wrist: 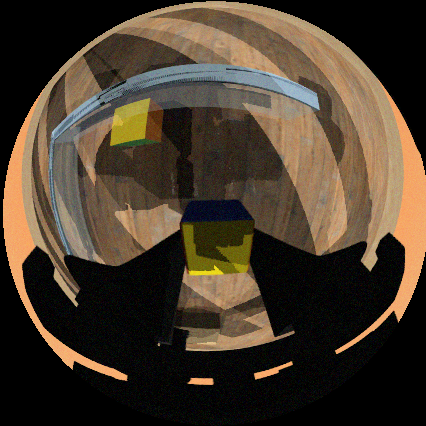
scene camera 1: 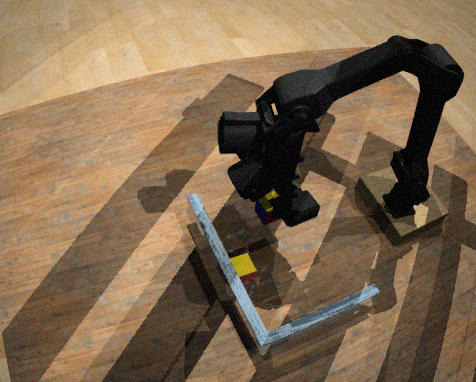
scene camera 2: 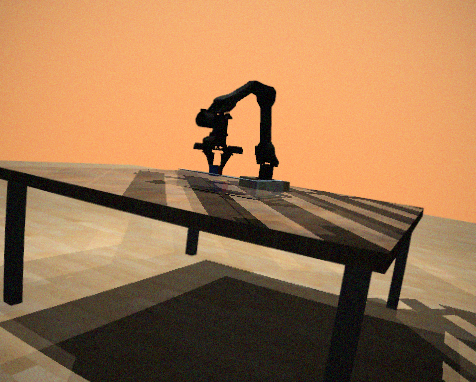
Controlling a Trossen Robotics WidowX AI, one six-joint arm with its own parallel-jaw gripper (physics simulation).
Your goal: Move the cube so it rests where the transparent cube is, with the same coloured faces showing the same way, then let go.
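Places are measured from the arm's base along level axes (x ahead, y left, z up), in metres.
Pixels of known places: gripper, fingertip midpoint: [wrist: 215, 233] [scene camera 1: 269, 208] [scene camera 2: 215, 170]; arm's base, origin of the base link: [wrist: 174, 331] [scene camera 1: 399, 204] [scene camera 2: 265, 179].
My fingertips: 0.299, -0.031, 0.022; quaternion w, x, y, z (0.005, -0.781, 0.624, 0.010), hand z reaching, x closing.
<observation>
Ahead of a thing's pixels: the offset from my fingertips to its top centre, as dx, dy, dz.
The cube @[+0.000, +0.000, +0.023] [scene camera 1: 267, 207] [scene camera 2: 215, 170] [wrist: 217, 247] is held between the fingers, a yellow face up towards the wrist. In scene view 1 a blue face shows at its left and a red one at its lower right. In the wrist view a dark blue face is on its far side. My gripper [scene camera 1: 274, 206] [wrist: 215, 233] is shut on it, apparently above the table. The transparent cube @[+0.075, +0.093, -0.024] [scene camera 1: 244, 265] [wrist: 131, 122] is ahead and left in the wrist view, apart from the held cube. It shows yellow on top, orange-red at the right and green along its lower edge there. Scene view 2 shows it too faintly for its faces.
An L-shaped low wall with a light blue top [scene camera 1: 250, 312] [wrist: 210, 73] stands around two sides of the transparent cube's place; one arm passes close beside that cube. The arm's base block [scene camera 1: 377, 200] [scene camera 2: 250, 184] stands to the right in both scene views. Dark shadow bands cross the table.
</observation>
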